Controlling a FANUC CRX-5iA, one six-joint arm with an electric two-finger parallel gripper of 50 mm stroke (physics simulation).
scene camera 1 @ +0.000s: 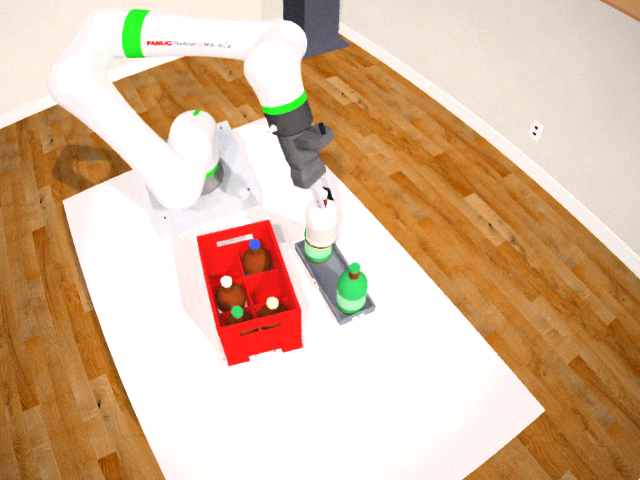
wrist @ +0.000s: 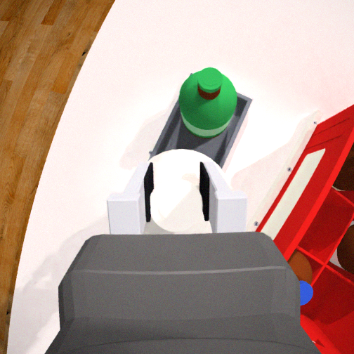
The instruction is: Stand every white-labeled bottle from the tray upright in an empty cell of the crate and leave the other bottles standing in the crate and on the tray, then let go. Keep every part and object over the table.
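Places are measured from the arm's base along level axes (x ahead, y left, z up), in millimetres.
Pixels of known places: gripper, between the fingertips: (scene camera 1: 326,203).
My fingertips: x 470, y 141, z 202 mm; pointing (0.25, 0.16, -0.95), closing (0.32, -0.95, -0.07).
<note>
Ahead of a thing's pixels: the offset from my fingertips to its middle. "*": to the spot under its first point. Level surfaces: height alone.
My gripper (scene camera 1: 324,196) (wrist: 176,180) is shut on the neck of a white-labeled bottle @(dz -50, dx -13, dy -4 mm) (scene camera 1: 321,224) (wrist: 182,160), held upright above the back end of the grey tray @(* dz -272, dx +12, dy +8 mm) (scene camera 1: 328,276) (wrist: 200,145). A green bottle @(dz -194, dx -69, dy +28 mm) (scene camera 1: 317,254) stands on the tray behind it, partly hidden; another green bottle @(dz -194, dx +112, dy +7 mm) (scene camera 1: 351,291) (wrist: 208,112) stands at the front end. The red crate @(dz -189, dx -5, dy -217 mm) (scene camera 1: 263,338) (wrist: 307,205) holds a blue-capped bottle @(dz -191, dx -75, dy -154 mm) (scene camera 1: 256,259) at back right, a white-capped bottle @(dz -191, dx -14, dy -263 mm) (scene camera 1: 231,297) at middle left, and green-capped @(dz -191, dx +72, dy -280 mm) (scene camera 1: 237,313) and cream-capped @(dz -191, dx +93, dy -202 mm) (scene camera 1: 272,304) bottles in front. Its back-left and middle-right cells look empty.
The crate stands beside the tray on the white table @(dz -277 mm) (scene camera 1: 361,392), with a narrow gap between them. The crate walls and dividers rise around the cells. The robot's base plate (scene camera 1: 175,219) lies behind the crate.
</note>
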